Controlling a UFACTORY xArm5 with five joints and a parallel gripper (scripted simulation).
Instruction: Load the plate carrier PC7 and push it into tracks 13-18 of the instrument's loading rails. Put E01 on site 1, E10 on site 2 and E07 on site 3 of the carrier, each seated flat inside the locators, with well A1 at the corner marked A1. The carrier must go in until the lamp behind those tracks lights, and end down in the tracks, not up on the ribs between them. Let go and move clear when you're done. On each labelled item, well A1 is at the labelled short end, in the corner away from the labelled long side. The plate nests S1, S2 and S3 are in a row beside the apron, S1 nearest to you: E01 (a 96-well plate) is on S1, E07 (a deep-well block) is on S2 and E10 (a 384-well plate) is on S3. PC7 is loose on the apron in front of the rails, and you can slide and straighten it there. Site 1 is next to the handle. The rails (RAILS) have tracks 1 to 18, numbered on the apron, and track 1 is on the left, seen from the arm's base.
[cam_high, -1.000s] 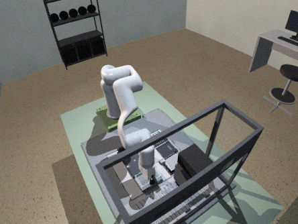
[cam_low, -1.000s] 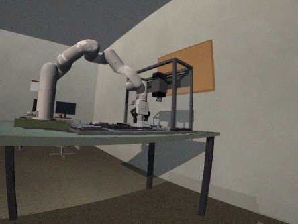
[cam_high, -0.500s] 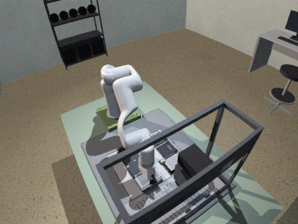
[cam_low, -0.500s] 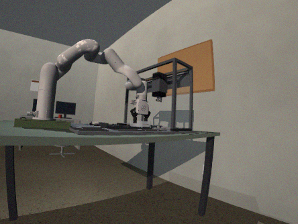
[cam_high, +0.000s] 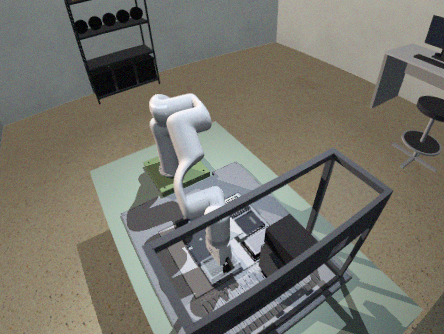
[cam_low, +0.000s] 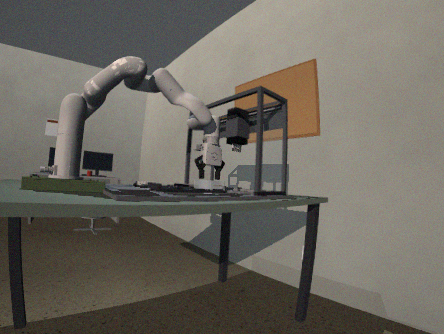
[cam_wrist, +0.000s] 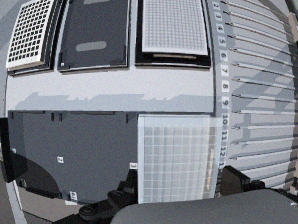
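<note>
The pale block is 5 cm below my hand. Also, from my hand: deep-well block E07: 19 cm to the left, 5 cm below, 3 cm ahead; then nest S3: 19 cm to the left, 6 cm below, 3 cm ahead; then plate carrier PC7: 11 cm behind, 5 cm below, 2 cm to the left.
</note>
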